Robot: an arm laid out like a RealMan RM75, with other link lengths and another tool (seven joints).
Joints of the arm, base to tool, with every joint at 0 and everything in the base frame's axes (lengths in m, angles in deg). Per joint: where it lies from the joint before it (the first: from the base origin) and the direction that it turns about. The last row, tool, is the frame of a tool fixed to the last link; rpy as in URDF.
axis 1: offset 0 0 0.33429 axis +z
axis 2: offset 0 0 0 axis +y
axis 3: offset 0 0 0.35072 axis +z
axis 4: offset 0 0 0 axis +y
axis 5: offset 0 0 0.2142 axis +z
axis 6: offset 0 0 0 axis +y
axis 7: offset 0 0 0.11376 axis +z
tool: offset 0.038 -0.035 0.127 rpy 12.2 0 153.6
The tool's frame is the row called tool.
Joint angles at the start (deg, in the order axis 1, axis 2, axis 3, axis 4, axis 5, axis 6, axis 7):
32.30, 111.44, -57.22, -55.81, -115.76, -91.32, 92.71
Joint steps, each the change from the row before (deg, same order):
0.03, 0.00, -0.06, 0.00, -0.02, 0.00, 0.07
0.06, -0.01, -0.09, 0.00, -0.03, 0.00, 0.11
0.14, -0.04, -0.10, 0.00, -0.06, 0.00, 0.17
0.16, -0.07, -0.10, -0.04, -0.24, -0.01, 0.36
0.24, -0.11, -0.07, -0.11, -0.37, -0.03, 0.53
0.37, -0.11, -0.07, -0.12, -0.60, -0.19, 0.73
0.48, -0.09, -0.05, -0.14, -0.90, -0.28, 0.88
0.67, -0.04, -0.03, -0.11, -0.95, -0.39, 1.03
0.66, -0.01, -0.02, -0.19, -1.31, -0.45, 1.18
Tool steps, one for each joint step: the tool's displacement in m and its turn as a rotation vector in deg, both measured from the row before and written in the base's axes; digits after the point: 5 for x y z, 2 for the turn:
-0.00014, -0.00003, -0.00022, -0.06, -0.03, -0.02
-0.00028, 0.00006, -0.00024, -0.09, -0.06, -0.02
-0.00063, 0.00052, -0.00002, -0.09, -0.10, 0.00
0.00006, 0.00049, 0.00030, -0.13, -0.27, -0.17
0.00000, 0.00100, 0.00092, -0.11, -0.39, -0.23
-0.00016, 0.00081, 0.00072, -0.32, -0.55, -0.31
0.00006, 0.00078, 0.00059, -0.45, -0.78, -0.40
-0.00141, 0.00111, 0.00004, -0.58, -0.73, -0.39
-0.00014, 0.00059, 0.00014, -0.65, -1.05, -0.57

